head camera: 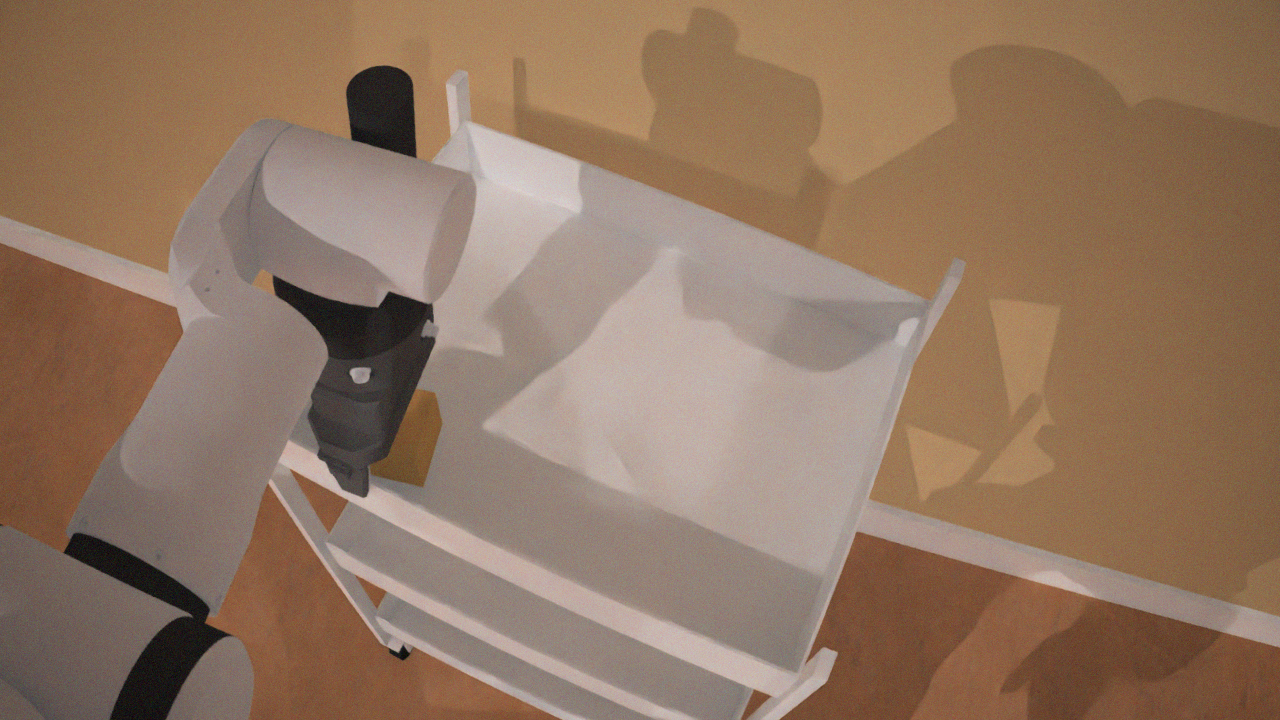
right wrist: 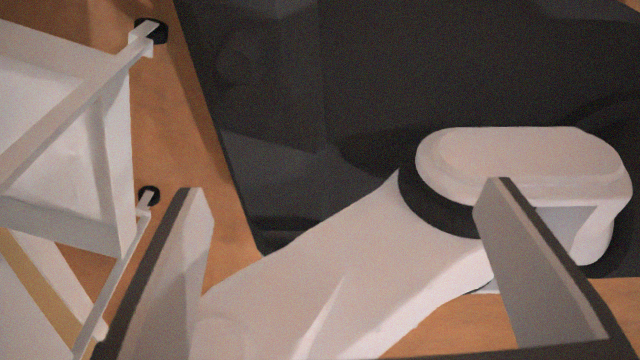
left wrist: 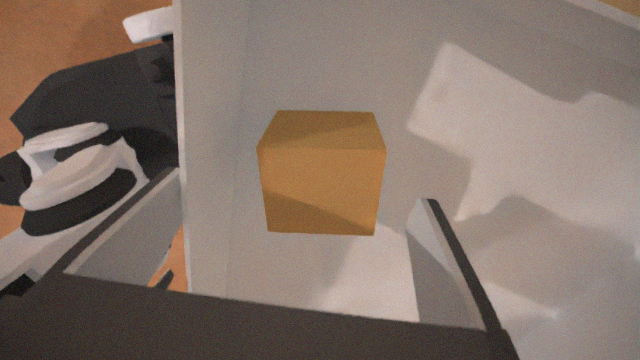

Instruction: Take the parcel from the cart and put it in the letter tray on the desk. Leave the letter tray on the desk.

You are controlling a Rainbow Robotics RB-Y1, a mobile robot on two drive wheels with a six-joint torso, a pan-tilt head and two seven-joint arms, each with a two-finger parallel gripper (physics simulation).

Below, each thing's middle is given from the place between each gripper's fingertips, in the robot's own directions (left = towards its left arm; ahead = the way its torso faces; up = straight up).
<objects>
Now: left hand 10 mm short of the parcel [head camera: 409, 459], 10 mm to the left of it and 30 mm above it.
My right hand is 46 cm short of the parcel, 37 cm to the right of it and 24 cm below it.
</objects>
